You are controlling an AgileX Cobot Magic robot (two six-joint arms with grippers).
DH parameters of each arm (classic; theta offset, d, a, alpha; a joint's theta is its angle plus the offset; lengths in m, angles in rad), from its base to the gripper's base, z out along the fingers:
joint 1: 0 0.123 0 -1.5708
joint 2: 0.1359 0 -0.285 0
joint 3: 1.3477 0 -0.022 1.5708
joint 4: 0 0.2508 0 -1.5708
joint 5: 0 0 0.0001 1.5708
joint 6: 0 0.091 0 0
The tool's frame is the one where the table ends.
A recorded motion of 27 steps. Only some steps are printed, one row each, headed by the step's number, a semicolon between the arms.
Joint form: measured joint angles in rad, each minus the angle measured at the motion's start. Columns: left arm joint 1, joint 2, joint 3, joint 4, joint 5, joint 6; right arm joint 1, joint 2, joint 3, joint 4, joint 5, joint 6.
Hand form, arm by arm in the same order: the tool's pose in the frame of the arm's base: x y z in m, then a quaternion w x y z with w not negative. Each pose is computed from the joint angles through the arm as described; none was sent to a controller.
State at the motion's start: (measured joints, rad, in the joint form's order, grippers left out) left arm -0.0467 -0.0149 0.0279 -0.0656 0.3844 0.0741; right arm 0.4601 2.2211 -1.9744 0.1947 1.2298 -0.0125
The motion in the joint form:
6: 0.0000 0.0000 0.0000 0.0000 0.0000 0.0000; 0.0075 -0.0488 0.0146 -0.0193 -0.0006 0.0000
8: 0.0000 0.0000 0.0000 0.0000 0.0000 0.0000; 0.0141 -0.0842 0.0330 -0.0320 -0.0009 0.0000
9: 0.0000 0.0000 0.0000 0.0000 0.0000 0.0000; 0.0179 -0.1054 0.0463 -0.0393 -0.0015 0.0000
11: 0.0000 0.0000 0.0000 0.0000 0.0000 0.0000; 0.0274 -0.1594 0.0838 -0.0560 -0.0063 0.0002
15: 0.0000 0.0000 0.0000 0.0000 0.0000 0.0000; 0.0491 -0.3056 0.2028 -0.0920 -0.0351 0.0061
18: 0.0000 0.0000 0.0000 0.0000 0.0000 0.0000; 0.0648 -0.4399 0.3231 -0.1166 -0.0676 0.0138
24: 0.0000 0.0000 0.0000 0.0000 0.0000 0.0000; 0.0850 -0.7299 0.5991 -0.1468 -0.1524 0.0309
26: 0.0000 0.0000 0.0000 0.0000 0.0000 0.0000; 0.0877 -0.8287 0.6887 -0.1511 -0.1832 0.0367
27: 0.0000 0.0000 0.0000 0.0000 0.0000 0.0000; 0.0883 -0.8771 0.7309 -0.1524 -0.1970 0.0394
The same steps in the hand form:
6: 0.0520 -0.0047 0.1701 0.58939 0.03146 0.80699 -0.01978; 0.4064 0.2220 0.2368 0.08553 -0.21577 0.96676 0.10727
8: 0.0520 -0.0047 0.1701 0.58939 0.03146 0.80699 -0.01978; 0.4001 0.2210 0.2479 0.09494 -0.22092 0.96511 0.10368
9: 0.0520 -0.0047 0.1701 0.58939 0.03146 0.80699 -0.01978; 0.3961 0.2201 0.2539 0.09968 -0.22376 0.96421 0.10145
11: 0.0520 -0.0047 0.1701 0.58939 0.03146 0.80699 -0.01978; 0.3855 0.2178 0.2677 0.11139 -0.23021 0.96190 0.09662
15: 0.0520 -0.0047 0.1701 0.58939 0.03146 0.80699 -0.01978; 0.3554 0.2084 0.2975 0.14135 -0.24072 0.95620 0.08806
18: 0.0520 -0.0047 0.1701 0.58939 0.03146 0.80699 -0.01978; 0.3262 0.1964 0.3176 0.16564 -0.24587 0.95134 0.08402
24: 0.0520 -0.0047 0.1701 0.58939 0.03146 0.80699 -0.01978; 0.2614 0.1630 0.3410 0.21469 -0.24728 0.94092 0.08622
26: 0.0520 -0.0047 0.1701 0.58939 0.03146 0.80699 -0.01978; 0.2398 0.1503 0.3452 0.23356 -0.24491 0.93663 0.09056
27: 0.0520 -0.0047 0.1701 0.58939 0.03146 0.80699 -0.01978; 0.2293 0.1439 0.3467 0.24286 -0.24337 0.93441 0.09307

